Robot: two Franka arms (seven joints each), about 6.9 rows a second.
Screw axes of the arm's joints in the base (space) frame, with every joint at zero. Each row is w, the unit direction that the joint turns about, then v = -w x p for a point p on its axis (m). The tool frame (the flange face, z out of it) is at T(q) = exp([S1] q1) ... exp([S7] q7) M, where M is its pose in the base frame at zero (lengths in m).
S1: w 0 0 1 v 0 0 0
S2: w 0 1 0 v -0.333 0 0
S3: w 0 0 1 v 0 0 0
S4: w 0 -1 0 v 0.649 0 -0.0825
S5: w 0 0 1 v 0 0 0
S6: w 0 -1 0 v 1.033 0 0
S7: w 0 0 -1 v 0 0.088 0
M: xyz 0.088 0 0.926 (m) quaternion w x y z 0 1 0 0
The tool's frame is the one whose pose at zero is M.
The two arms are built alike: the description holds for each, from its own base.
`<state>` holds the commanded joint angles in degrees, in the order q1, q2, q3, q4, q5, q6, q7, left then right.
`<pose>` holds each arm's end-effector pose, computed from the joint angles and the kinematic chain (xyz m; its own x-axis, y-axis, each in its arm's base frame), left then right.
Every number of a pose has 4 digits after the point.
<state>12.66 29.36 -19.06 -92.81 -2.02 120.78 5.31 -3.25 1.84 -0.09 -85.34 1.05 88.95 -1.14</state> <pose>0.6794 -0.0491 0.3406 0.9894 -0.1443 0.0139 -0.1443 -0.9712 0.1894 0.5625 -0.0308 0.6433 0.9988 -0.0380 0.0312 -0.0375 -0.9991 -0.0176</pose>
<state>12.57 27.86 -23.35 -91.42 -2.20 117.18 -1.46 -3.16 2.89 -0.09 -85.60 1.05 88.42 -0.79</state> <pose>0.6726 -0.0933 0.3710 0.9946 -0.1034 -0.0113 -0.0984 -0.9709 0.2184 0.5671 -0.0302 0.6299 0.9991 -0.0424 -0.0010 -0.0424 -0.9989 -0.0183</pose>
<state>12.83 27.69 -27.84 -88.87 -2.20 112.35 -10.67 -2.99 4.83 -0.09 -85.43 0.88 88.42 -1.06</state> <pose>0.6649 -0.1326 0.3956 0.9970 -0.0239 -0.0735 -0.0054 -0.9703 0.2417 0.5770 -0.0293 0.6119 0.9989 -0.0348 -0.0318 -0.0353 -0.9993 -0.0158</pose>
